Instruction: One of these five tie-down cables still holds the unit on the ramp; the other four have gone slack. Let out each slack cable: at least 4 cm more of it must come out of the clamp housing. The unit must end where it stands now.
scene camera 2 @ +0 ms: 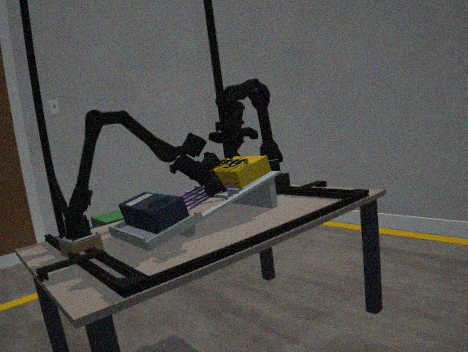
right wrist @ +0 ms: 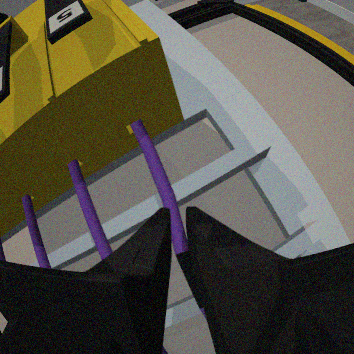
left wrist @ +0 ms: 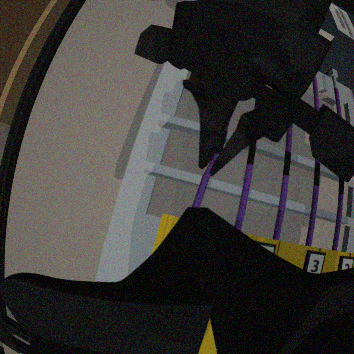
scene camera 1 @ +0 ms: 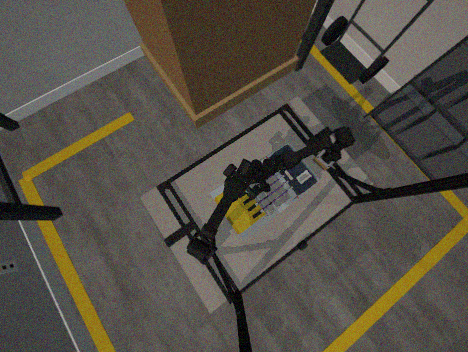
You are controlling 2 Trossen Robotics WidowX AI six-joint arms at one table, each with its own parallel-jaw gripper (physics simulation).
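Observation:
A yellow clamp housing (scene camera 1: 241, 214) (scene camera 2: 246, 169) (left wrist: 291, 251) (right wrist: 70, 105) sits at the top of a grey ramp (scene camera 2: 253, 195) (left wrist: 116, 228) (right wrist: 218, 91). A dark blue unit (scene camera 1: 304, 176) (scene camera 2: 154, 209) stands at the ramp's low end. Several purple cables (scene camera 2: 195, 197) (left wrist: 247, 186) (right wrist: 88, 204) run between them. My right gripper (scene camera 2: 213, 188) (left wrist: 206, 169) (right wrist: 177, 216) is shut on the outermost cable (left wrist: 203, 184) (right wrist: 154, 165), the one below slot 5, a short way down from the housing. My left gripper (scene camera 2: 230, 155) (left wrist: 195, 216) is shut and empty, pointing down just above the housing.
A large brown crate (scene camera 1: 225, 52) and a hand truck (scene camera 1: 348, 59) stand beyond the table. A black frame (scene camera 2: 267, 237) runs round the table top. A camera mast (scene camera 2: 213, 52) rises behind the housing. A green block (scene camera 2: 107, 216) lies near the right arm's base.

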